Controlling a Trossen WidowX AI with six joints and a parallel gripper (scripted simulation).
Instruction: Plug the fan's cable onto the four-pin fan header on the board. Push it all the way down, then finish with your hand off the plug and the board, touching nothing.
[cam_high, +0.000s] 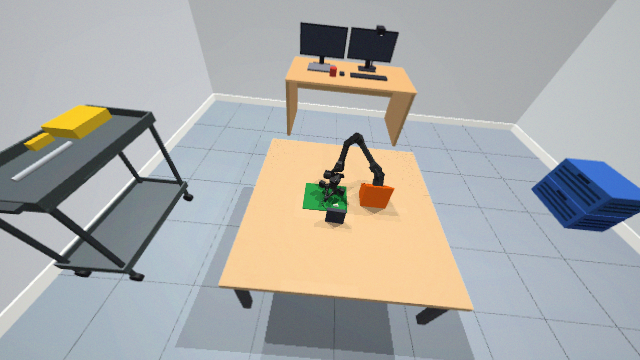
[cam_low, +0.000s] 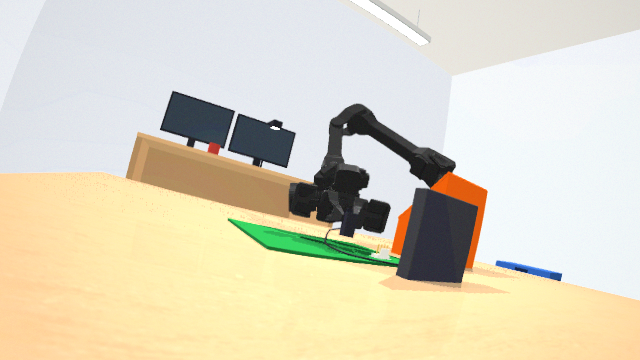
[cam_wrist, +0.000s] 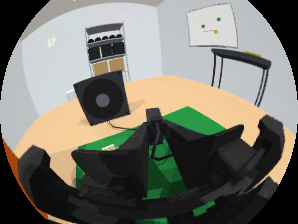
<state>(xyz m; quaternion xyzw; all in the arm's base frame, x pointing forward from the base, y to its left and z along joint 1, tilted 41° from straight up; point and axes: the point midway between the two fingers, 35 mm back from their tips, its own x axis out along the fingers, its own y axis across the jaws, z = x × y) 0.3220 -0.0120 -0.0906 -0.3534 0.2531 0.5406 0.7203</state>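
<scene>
Now: gripper tip 1 cm short of the green board, 5 cm to the left of it and 7 cm above it. Round my gripper tip: black fan (8 cm behind, 13 cm to the left); then black plug (1 cm to the left, 1 cm below); then white four-pin header (7 cm behind, 1 cm to the left, 6 cm below).
</scene>
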